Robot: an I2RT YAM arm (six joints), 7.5 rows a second.
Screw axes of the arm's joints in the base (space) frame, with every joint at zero. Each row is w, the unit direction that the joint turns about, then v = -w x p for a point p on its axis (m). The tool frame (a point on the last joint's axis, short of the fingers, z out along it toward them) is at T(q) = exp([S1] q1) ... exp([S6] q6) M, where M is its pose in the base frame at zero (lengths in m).
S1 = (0, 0, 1, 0, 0, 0)
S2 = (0, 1, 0, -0.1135, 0, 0.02)
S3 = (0, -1, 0, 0.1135, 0, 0.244)
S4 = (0, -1, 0, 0.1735, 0, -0.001)
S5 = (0, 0, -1, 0, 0.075, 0)
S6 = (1, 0, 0, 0, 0.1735, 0)
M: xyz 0.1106 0 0.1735 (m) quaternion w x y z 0.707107 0 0.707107 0
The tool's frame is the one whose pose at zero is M.
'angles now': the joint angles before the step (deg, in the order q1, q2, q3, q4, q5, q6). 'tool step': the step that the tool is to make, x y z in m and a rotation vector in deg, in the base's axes. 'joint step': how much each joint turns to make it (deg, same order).
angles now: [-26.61 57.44 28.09 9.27 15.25 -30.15]
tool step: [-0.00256 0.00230 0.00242 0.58 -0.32 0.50]
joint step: [0.15 -1.27 0.10 -1.48 -0.56 0.52]
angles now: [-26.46 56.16 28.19 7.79 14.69 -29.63]
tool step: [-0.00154 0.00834 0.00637 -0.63 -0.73 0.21]
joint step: [2.12 -2.10 0.31 -1.60 1.88 0.42]
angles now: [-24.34 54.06 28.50 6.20 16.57 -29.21]
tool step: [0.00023 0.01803 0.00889 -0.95 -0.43 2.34]
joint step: [5.03 -2.75 0.75 -2.81 2.78 0.21]
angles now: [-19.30 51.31 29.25 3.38 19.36 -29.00]
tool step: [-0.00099 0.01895 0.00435 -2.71 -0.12 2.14]
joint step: [5.75 -2.45 -0.43 -0.61 4.23 -1.42]
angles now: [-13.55 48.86 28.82 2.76 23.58 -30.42]
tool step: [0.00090 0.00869 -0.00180 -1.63 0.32 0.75]
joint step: [2.93 -0.32 -0.74 0.89 2.57 -1.04]
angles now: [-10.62 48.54 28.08 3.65 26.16 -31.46]
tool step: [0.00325 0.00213 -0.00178 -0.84 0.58 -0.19]
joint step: [1.00 1.04 -0.05 0.94 1.40 -0.61]
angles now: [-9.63 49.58 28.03 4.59 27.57 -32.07]
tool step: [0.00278 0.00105 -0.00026 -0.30 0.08 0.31]
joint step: [0.46 0.81 0.15 0.76 0.24 -0.28]
